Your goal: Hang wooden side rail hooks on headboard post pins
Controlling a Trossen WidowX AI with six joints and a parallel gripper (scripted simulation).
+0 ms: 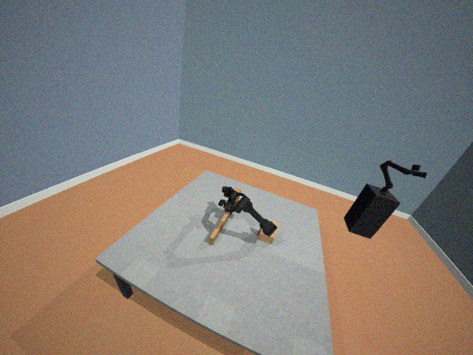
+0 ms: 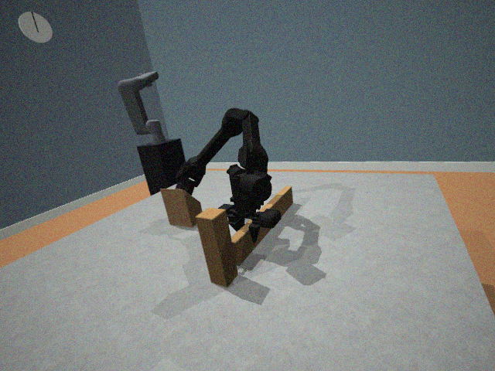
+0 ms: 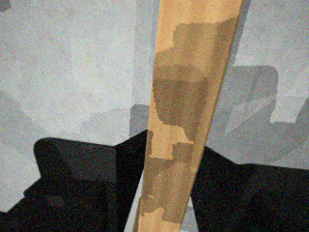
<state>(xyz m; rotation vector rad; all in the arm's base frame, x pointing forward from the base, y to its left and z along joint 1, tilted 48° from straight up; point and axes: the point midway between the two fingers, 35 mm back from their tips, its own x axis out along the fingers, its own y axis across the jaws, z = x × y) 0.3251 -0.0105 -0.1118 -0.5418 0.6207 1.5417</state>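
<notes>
Right now the headboard post is 140 mm to the right of my gripper tip and 60 mm above it.
</notes>
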